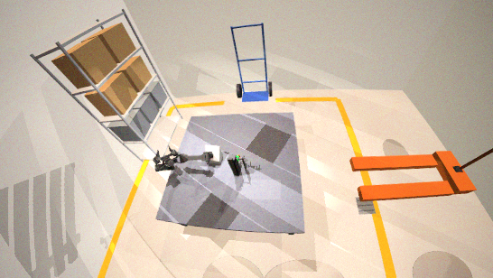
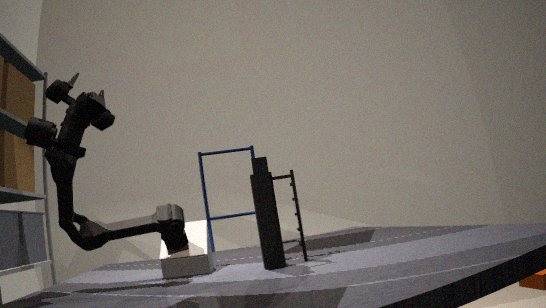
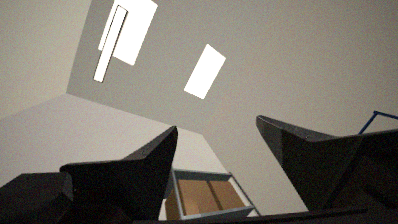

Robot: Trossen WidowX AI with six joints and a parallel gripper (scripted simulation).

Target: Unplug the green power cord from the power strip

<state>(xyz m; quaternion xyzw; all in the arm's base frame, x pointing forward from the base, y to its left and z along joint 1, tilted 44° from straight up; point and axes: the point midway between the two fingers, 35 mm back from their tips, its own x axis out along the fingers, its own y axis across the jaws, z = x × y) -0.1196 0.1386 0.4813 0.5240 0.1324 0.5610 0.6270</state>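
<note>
Now: gripper tip 450 mm short of the green plug, 140 mm to the right of it and 440 mm above it.
</note>
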